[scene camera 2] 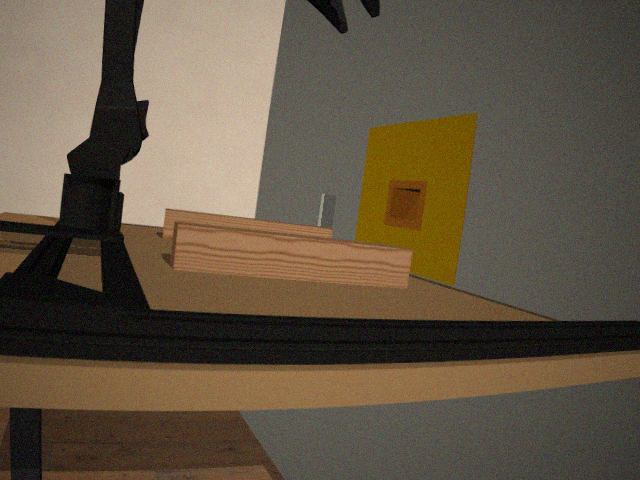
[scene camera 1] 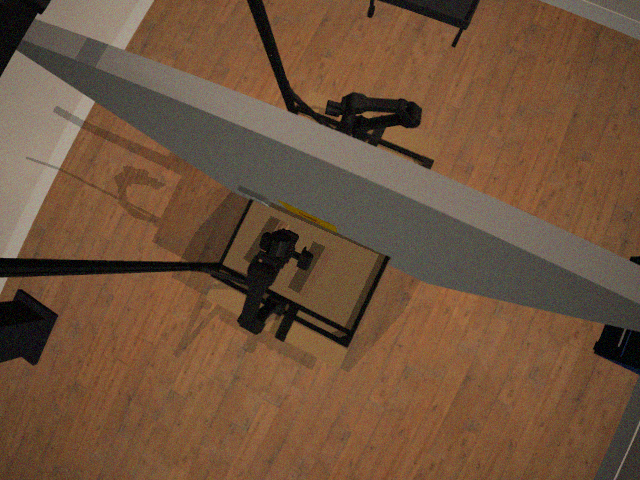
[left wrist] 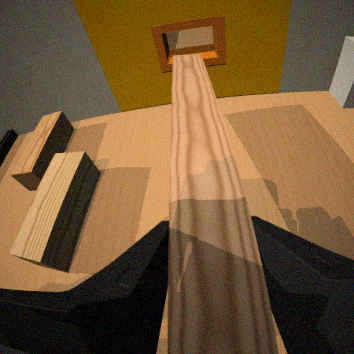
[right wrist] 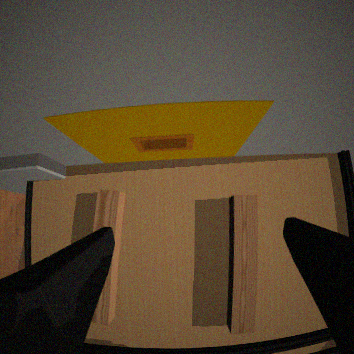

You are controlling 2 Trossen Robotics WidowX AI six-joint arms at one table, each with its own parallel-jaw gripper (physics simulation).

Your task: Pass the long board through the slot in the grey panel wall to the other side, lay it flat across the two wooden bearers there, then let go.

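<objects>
There's a slot (scene camera 2: 405, 202) here, and it's 82 cm from the lens.
</objects>
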